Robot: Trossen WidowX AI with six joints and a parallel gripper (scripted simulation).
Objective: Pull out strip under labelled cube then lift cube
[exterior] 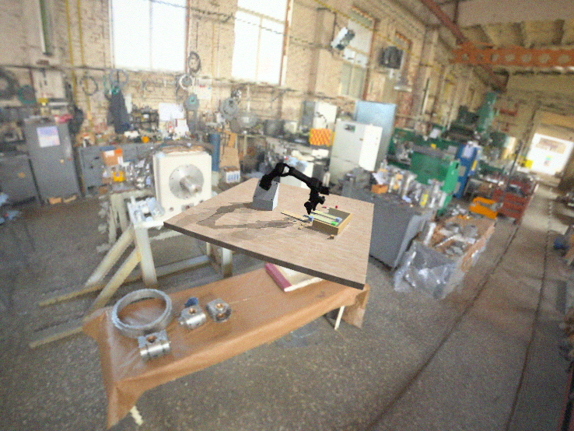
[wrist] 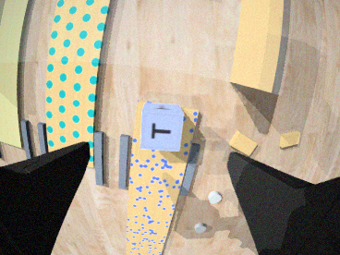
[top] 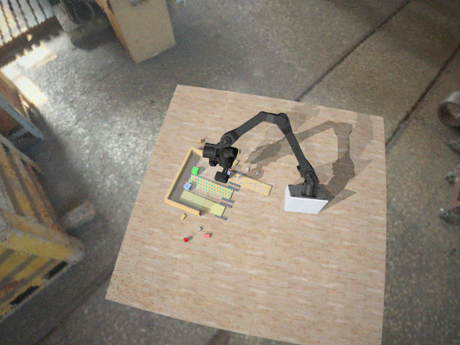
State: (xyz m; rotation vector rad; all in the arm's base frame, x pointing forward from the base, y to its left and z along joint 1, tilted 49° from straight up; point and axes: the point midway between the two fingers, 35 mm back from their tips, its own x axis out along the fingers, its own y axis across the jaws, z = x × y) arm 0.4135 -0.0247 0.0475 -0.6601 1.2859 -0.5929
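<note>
Right now my gripper tip is 110 mm past the strip, 60 mm above it and 10 mm to the right of it.
</note>
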